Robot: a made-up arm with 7 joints.
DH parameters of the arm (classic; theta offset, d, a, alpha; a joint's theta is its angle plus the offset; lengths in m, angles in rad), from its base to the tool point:
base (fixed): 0.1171 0 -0.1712 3.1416
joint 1: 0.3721 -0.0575 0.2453 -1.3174
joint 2: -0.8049 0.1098 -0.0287 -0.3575
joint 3: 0.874 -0.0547 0 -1.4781
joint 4: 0 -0.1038 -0.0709 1.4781
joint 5: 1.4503 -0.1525 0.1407 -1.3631
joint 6: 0 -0.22 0.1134 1.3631
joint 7: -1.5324 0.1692 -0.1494 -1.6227
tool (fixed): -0.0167 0.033 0 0
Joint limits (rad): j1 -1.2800..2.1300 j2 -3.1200..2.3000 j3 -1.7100..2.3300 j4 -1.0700..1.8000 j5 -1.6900..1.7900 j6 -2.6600..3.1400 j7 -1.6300..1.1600
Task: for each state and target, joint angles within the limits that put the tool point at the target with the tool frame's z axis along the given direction. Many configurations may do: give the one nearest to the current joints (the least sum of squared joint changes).
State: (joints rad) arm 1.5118 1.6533 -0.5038 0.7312 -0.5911 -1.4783 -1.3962
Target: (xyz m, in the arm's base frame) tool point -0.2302 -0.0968 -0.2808 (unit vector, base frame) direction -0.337 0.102 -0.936
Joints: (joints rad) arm 1.5415 1.1599 -1.1617 0.3259 -1.1531 -2.1660 -0.9858
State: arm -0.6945 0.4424 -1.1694 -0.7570 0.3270 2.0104 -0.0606
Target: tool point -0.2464 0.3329 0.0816 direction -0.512 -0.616 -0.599
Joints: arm -1.1240 0.3545 -1.0646 -0.4706 0.6855 2.5642 0.8399
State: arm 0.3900 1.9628 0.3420 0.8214 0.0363 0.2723 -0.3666
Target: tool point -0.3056 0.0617 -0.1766 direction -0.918 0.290 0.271
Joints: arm -0.7379 1.4482 0.0387 0.4141 0.5016 0.5324 -0.9739
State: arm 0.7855 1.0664 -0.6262 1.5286 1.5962 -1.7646 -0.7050
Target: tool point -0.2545 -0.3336 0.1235 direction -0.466 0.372 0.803
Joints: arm 0.7163 1.8579 -0.9271 1.7082 1.7900 -1.1263 -0.9374
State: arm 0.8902 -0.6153 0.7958 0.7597 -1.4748 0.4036 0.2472
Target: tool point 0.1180 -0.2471 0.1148 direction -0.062 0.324 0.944
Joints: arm 0.6621 -0.5725 1.2138 0.2870 -1.1845 0.2473 0.5472
